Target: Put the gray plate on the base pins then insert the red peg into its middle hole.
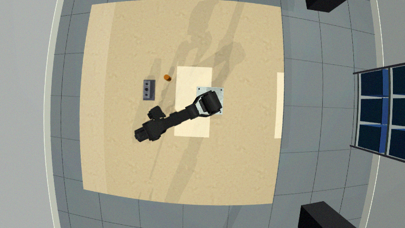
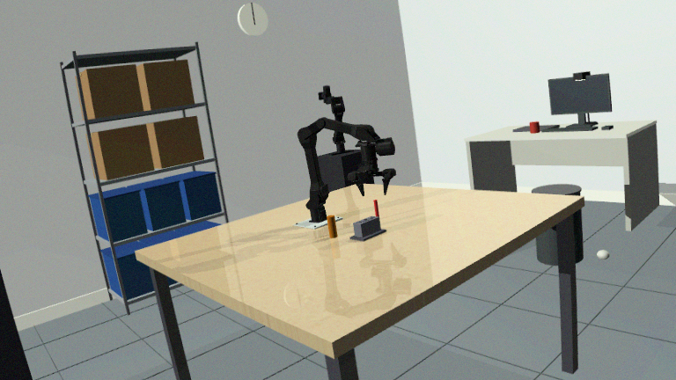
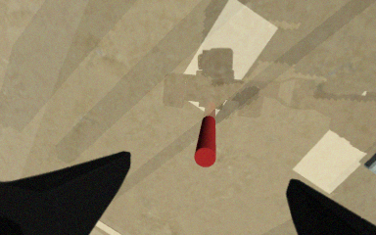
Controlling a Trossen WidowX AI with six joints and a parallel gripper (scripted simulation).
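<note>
The red peg is 60 mm below my gripper tip. Also, from my gripper tip: orange cylinder: 240 mm to the right, 60 mm below; then dark gray base: 180 mm to the right, 110 mm ahead, 90 mm below; then gray plate: 180 mm to the right, 110 mm ahead, 50 mm below.
</note>
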